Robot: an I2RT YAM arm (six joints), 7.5 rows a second.
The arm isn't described. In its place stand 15 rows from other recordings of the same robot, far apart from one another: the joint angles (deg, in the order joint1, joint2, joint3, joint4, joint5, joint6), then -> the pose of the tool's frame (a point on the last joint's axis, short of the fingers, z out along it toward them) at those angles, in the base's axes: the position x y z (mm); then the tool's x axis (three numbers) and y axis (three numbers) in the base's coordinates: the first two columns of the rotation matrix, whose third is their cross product.
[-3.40, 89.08, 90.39, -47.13, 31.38, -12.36] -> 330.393, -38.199, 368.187, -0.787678, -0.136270, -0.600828, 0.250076, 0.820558, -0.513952
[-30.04, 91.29, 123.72, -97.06, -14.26, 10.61] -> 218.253, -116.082, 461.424, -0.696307, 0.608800, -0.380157, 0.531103, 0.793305, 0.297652
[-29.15, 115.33, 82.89, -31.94, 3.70, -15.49] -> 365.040, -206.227, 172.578, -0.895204, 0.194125, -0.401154, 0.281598, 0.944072, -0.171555
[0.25, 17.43, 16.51, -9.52, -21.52, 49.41] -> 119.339, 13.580, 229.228, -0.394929, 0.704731, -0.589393, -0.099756, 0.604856, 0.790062
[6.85, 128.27, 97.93, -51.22, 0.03, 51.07] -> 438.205, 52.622, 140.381, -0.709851, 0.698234, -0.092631, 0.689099, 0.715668, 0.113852
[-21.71, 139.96, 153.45, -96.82, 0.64, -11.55] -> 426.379, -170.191, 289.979, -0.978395, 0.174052, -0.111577, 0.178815, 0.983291, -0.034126
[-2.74, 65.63, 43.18, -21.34, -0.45, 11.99] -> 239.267, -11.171, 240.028, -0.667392, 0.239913, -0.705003, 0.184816, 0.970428, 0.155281
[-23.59, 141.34, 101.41, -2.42, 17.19, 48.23] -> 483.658, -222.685, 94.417, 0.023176, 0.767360, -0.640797, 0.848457, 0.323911, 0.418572
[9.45, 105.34, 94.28, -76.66, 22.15, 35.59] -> 343.563, 43.578, 273.094, -0.881422, 0.399738, -0.251604, 0.461997, 0.840447, -0.283208
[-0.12, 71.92, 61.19, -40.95, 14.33, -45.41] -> 257.207, -9.350, 292.685, -0.661519, -0.688607, -0.297007, -0.449559, 0.681129, -0.577892
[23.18, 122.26, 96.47, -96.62, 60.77, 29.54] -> 341.912, 112.608, 207.030, -0.981954, -0.158563, 0.103071, -0.158672, 0.394208, -0.905220
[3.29, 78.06, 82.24, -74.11, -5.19, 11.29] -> 242.332, 17.156, 346.681, -0.936837, 0.141441, -0.319893, 0.097143, 0.983825, 0.150505
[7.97, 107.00, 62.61, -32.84, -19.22, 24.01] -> 333.131, 58.475, 132.501, -0.964870, 0.252875, -0.071277, 0.207574, 0.900033, 0.383214
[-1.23, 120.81, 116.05, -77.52, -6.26, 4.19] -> 419.034, -5.114, 271.309, -0.987571, 0.093849, -0.126078, 0.079061, 0.989911, 0.117578
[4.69, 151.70, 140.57, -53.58, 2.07, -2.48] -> 549.490, 43.790, 151.164, -0.897415, -0.117011, -0.425387, -0.105263, 0.993130, -0.051113
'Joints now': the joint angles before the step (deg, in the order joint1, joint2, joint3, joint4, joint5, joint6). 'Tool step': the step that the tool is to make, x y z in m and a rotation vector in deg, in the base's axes. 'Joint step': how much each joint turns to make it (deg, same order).
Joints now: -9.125, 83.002, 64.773, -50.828, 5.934, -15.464
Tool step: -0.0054, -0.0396, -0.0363, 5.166, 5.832, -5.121
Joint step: -8.706, 4.692, -3.120, 1.080, -4.569, -2.301
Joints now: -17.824, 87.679, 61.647, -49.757, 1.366, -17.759
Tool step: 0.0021, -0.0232, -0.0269, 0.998, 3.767, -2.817
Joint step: -4.197, 5.212, -0.727, 2.092, 0.044, -1.421
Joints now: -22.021, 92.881, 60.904, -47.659, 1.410, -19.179
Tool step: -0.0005, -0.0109, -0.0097, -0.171, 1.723, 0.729
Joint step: -1.945, 2.078, 0.011, 0.624, 0.371, -2.777
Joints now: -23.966, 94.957, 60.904, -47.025, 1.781, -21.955
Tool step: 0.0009, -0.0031, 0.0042, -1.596, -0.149, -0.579
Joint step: -0.304, -0.168, 0.763, -0.144, 1.422, 0.045
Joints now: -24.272, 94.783, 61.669, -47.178, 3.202, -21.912
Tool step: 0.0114, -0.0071, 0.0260, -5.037, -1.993, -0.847
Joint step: 0.114, -0.230, 5.508, -1.869, 3.892, 0.180
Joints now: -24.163, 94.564, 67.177, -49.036, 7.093, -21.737
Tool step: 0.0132, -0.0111, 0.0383, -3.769, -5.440, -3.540
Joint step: -0.613, -0.093, 7.916, -1.845, 1.966, 2.490
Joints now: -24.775, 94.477, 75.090, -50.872, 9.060, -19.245
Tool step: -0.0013, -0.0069, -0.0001, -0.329, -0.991, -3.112
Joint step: -1.121, 0.147, 0.017, 0.852, 0.565, 1.939
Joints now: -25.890, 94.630, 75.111, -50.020, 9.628, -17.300
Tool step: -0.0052, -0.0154, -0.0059, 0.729, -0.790, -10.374
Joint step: -2.596, 1.132, 0.005, 0.078, 1.706, 7.785
